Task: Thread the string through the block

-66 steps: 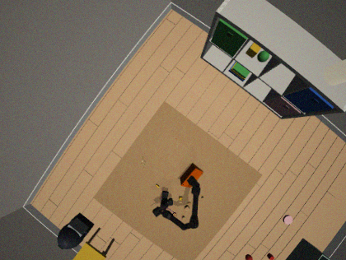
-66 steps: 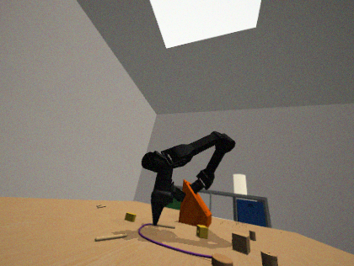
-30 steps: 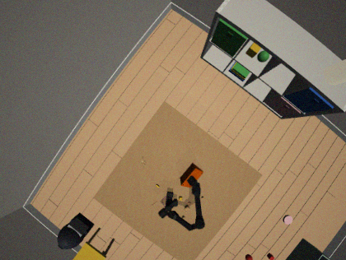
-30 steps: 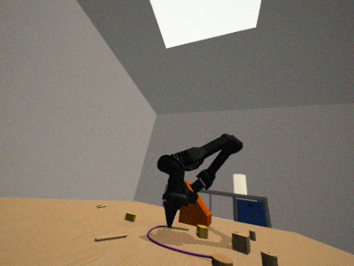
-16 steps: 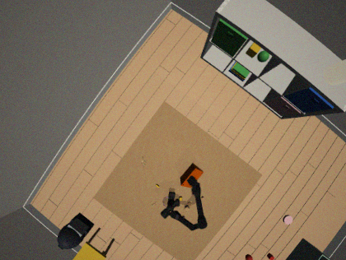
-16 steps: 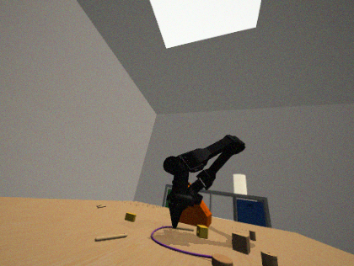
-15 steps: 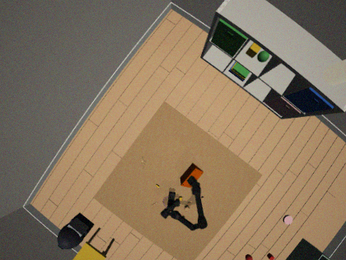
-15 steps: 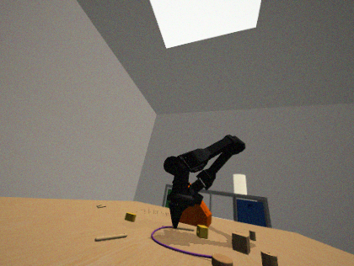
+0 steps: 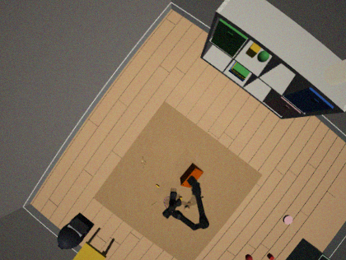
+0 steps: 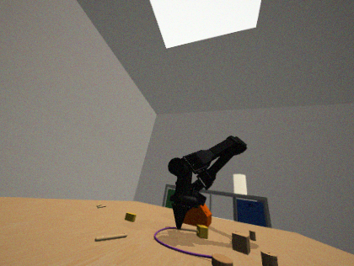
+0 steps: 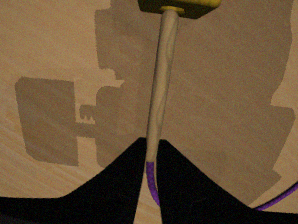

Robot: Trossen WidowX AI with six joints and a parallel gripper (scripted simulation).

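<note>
Right now my gripper tip is 70 mm to the right of the yellow block and 40 mm past it. The rest, counted from my gripper tip: wooden block: 190 mm to the left, 10 mm above; then loose stick: 170 mm ahead, 90 mm to the right, 10 mm below.
</note>
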